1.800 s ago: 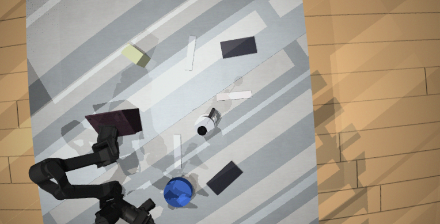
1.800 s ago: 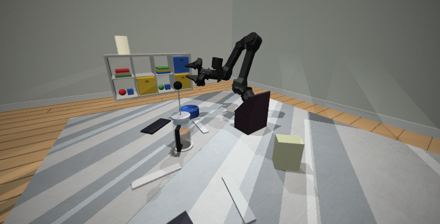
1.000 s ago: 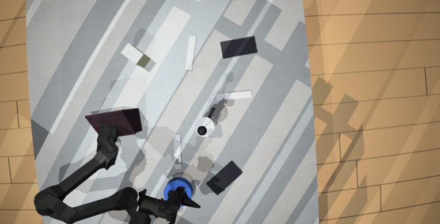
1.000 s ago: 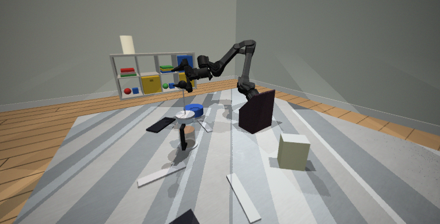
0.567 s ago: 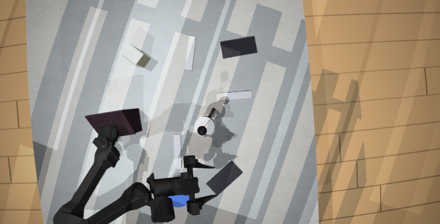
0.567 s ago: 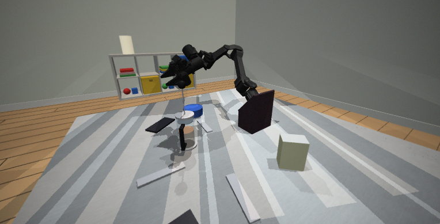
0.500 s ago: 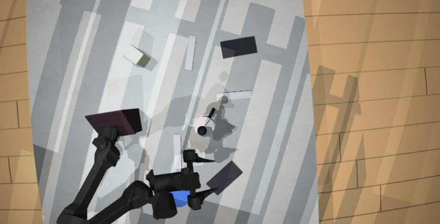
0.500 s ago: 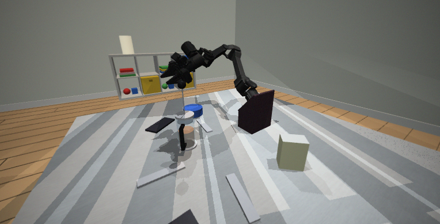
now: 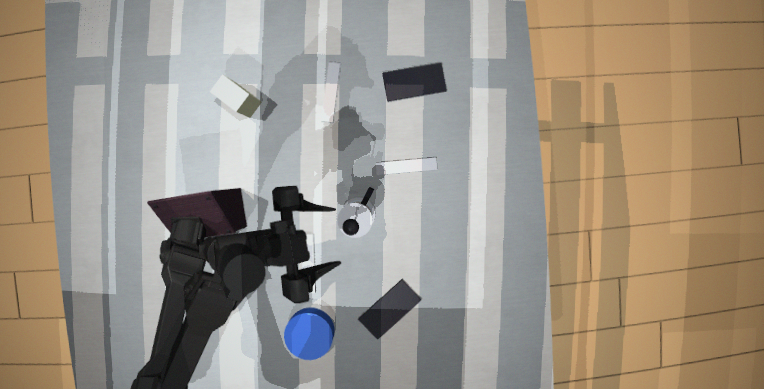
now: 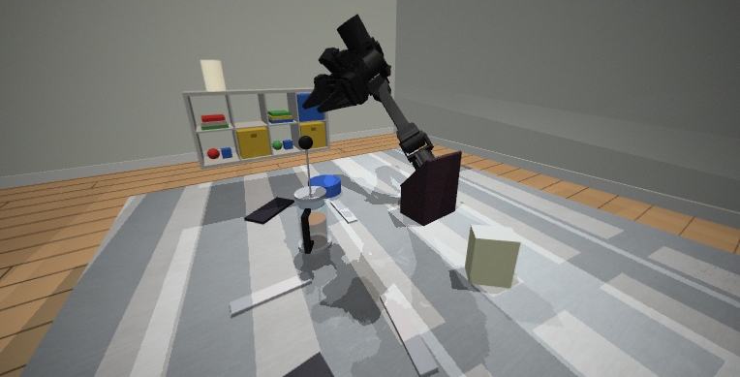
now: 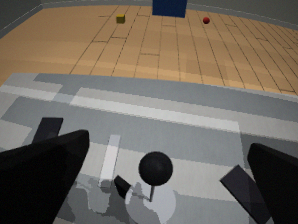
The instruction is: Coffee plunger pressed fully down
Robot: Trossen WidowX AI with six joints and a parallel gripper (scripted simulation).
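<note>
Right now the coffee press is 3 cm ahead of my gripper tip, 2 cm to the left of it and 21 cm below it. Round my gripper tip: blue disc 11 cm behind, 29 cm to the right, 32 cm below.
</note>
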